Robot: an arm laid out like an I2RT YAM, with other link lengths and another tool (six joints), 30 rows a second.
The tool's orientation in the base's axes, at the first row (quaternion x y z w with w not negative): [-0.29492 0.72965 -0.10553 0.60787]
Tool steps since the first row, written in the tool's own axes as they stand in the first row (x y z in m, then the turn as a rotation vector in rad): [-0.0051 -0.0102 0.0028 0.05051 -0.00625 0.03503]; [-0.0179 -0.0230 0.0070 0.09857 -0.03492 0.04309]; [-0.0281 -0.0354 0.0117 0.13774 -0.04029 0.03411]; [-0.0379 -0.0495 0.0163 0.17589 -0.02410 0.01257]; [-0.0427 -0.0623 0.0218 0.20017 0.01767 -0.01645]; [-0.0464 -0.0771 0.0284 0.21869 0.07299 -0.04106]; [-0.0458 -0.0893 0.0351 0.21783 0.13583 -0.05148]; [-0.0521 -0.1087 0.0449 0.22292 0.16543 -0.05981]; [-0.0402 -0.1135 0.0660 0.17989 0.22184 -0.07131]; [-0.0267 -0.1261 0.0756 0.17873 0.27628 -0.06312]
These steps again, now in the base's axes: [0.0062 -0.0048 0.0088 0.03075 -0.02608 -0.04682]; [0.0152 -0.0071 0.0249 0.04287 -0.07432 -0.07369]; [0.0242 -0.0104 0.0385 0.03256 -0.10236 -0.10110]; [0.0337 -0.0153 0.0527 0.00390 -0.11506 -0.13572]; [0.0432 -0.0218 0.0619 -0.03838 -0.10099 -0.17023]; [0.0543 -0.0302 0.0710 -0.08006 -0.07191 -0.20799]; [0.0643 -0.0390 0.0752 -0.10886 -0.02305 -0.23700]; [0.0800 -0.0491 0.0880 -0.12615 -0.00380 -0.25438]; [0.1004 -0.0553 0.0756 -0.15037 0.06322 -0.24505]; [0.1122 -0.0710 0.0686 -0.15893 0.10930 -0.27396]
